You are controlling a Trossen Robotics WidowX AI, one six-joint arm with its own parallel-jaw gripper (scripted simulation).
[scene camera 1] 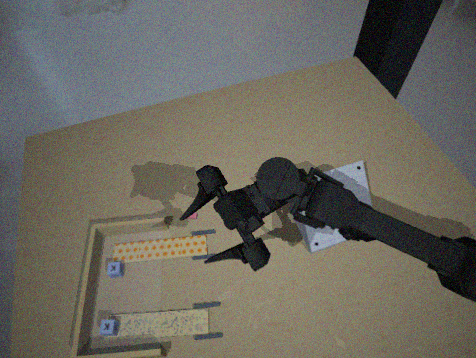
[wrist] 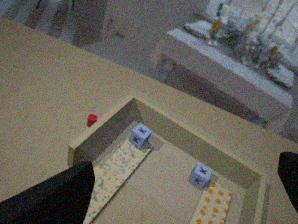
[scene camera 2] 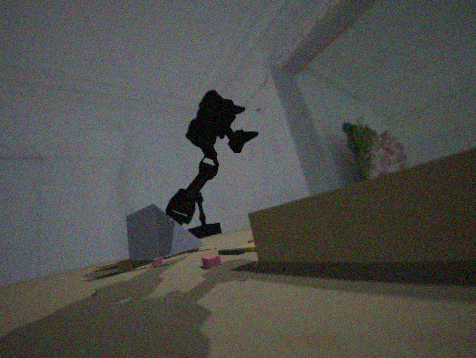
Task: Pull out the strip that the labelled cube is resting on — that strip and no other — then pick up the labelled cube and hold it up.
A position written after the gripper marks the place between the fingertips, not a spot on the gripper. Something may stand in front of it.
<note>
The gripper (scene camera 1: 192, 240) is open, holding nothing. Further things: a pale speckled strip (scene camera 1: 193, 321).
The gripper shows as well in the wrist view (wrist: 185, 167) and in scene camera 2 (scene camera 2: 251, 122).
</note>
